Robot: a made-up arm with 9 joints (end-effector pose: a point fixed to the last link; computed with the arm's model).
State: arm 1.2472 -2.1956 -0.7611 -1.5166 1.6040 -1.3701 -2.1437 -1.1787 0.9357
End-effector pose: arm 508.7 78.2 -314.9 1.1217 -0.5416 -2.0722
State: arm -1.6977 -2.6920 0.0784 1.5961 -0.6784 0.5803 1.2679 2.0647 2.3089
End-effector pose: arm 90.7 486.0 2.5 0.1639 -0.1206 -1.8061
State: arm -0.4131 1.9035 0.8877 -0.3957 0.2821 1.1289 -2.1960 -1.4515 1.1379
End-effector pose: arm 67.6 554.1 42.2 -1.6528 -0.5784 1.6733
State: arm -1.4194 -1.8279 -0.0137 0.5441 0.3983 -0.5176 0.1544 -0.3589 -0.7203
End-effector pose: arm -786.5 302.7 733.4 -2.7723 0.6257 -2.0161
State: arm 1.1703 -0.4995 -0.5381 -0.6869 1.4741 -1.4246 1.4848 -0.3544 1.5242
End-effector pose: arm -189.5 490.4 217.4 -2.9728 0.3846 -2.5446
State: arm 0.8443 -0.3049 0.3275 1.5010 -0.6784 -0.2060 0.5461 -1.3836 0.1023
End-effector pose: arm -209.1 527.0 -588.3 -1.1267 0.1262 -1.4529
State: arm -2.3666 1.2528 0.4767 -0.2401 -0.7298 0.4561 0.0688 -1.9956 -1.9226
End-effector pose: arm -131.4 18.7 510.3 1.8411 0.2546 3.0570
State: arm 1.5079 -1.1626 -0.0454 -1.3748 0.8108 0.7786 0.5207 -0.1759 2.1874
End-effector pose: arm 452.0 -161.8 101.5 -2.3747 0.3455 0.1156
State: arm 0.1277 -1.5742 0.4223 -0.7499 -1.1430 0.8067 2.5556 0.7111 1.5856
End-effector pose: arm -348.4 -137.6 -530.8 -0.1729 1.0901 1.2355
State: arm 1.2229 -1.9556 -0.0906 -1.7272 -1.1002 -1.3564 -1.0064 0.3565 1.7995
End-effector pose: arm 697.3 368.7 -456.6 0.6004 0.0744 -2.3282
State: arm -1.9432 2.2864 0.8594 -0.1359 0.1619 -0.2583 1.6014 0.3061 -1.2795
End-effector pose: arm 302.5 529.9 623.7 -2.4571 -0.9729 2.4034
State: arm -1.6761 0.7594 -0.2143 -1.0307 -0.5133 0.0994 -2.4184 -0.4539 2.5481
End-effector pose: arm 104.8 486.2 26.4 -1.1878 -0.6245 1.7424
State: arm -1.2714 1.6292 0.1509 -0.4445 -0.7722 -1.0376 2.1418 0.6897 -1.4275
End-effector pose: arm -16.2 -59.3 370.4 2.1242 -1.2731 3.0539
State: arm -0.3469 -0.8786 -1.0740 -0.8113 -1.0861 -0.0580 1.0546 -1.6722 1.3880
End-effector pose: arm -714.6 200.6 -104.0 -2.5077 0.3783 -1.1681
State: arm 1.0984 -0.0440 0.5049 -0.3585 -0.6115 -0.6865 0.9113 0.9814 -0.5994
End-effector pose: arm 271.2 -175.2 -72.4 1.8951 0.6058 -2.8605
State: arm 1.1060 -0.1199 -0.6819 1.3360 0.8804 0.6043 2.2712 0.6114 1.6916
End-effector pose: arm 101.1 365.2 -834.4 -0.2485 -0.1280 -2.6565
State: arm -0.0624 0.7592 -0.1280 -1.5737 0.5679 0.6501 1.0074 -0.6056 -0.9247
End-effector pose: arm -208.7 722.6 226.4 3.1362 1.0080 1.5080
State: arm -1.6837 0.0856 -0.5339 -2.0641 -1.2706 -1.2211 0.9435 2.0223 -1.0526
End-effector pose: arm -210.2 667.3 24.5 1.1228 0.1913 -0.3716
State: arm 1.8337 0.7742 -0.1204 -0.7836 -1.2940 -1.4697 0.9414 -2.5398 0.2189
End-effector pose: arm 429.7 592.0 176.5 0.2944 1.4529 -1.7382
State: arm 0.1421 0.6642 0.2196 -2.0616 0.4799 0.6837 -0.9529 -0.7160 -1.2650
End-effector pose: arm -597.2 629.4 197.2 -2.5038 0.1791 -2.4653
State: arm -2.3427 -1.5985 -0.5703 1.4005 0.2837 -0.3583 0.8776 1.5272 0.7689
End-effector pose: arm 286.6 346.6 339.7 -1.0013 0.2729 2.1130
